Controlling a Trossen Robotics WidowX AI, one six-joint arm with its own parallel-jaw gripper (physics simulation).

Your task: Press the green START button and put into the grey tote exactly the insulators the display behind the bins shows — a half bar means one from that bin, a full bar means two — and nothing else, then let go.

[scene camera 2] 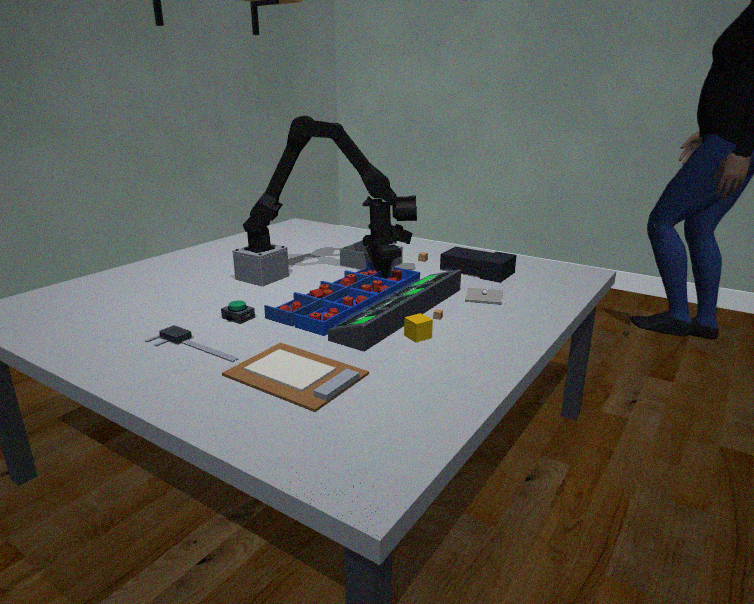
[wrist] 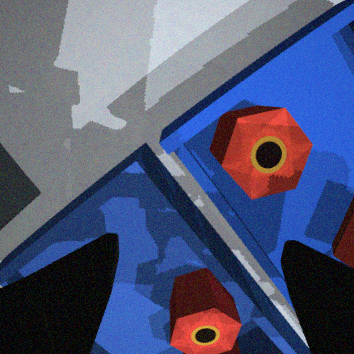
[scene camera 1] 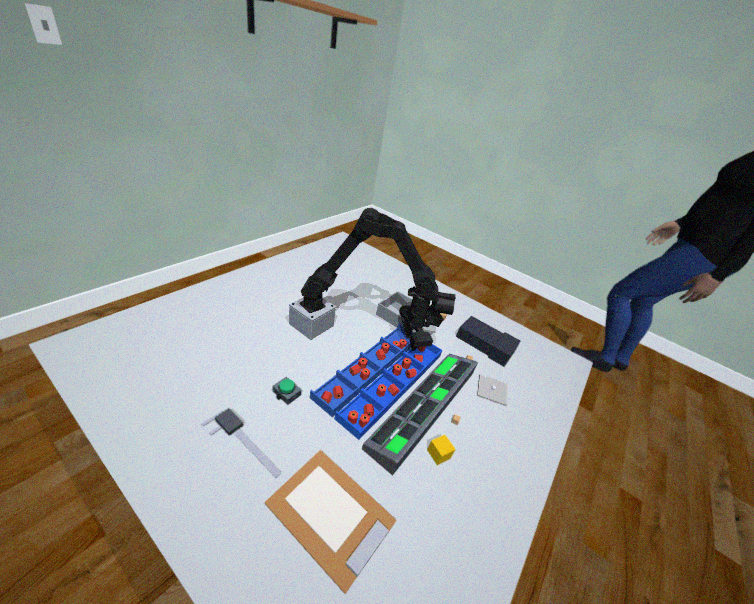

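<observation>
My gripper (scene camera 1: 417,342) (scene camera 2: 385,274) (wrist: 201,248) is open, low over the blue bins (scene camera 1: 349,427) (scene camera 2: 309,325) at the tote end. In the wrist view a red insulator (wrist: 201,295) lies between and below the fingertips, not gripped; another insulator (wrist: 235,162) lies in the bin across the divider. The grey tote (scene camera 1: 388,315) (scene camera 2: 353,256) stands behind the bins; its contents are hidden. The display (scene camera 1: 377,454) (scene camera 2: 351,338) shows three green patches; their exact bar lengths are hard to tell. The green START button (scene camera 1: 286,385) (scene camera 2: 237,305) stands left of the bins.
A black block (scene camera 1: 487,341) (scene camera 2: 477,262) stands right of the tote. A yellow cube (scene camera 1: 441,449) (scene camera 2: 417,327), a small wooden cube (scene camera 1: 456,419) and a flat plate (scene camera 1: 499,394) lie beyond the display. Calipers (scene camera 1: 229,421) and a clipboard (scene camera 1: 283,500) lie in front. A person stands at right.
</observation>
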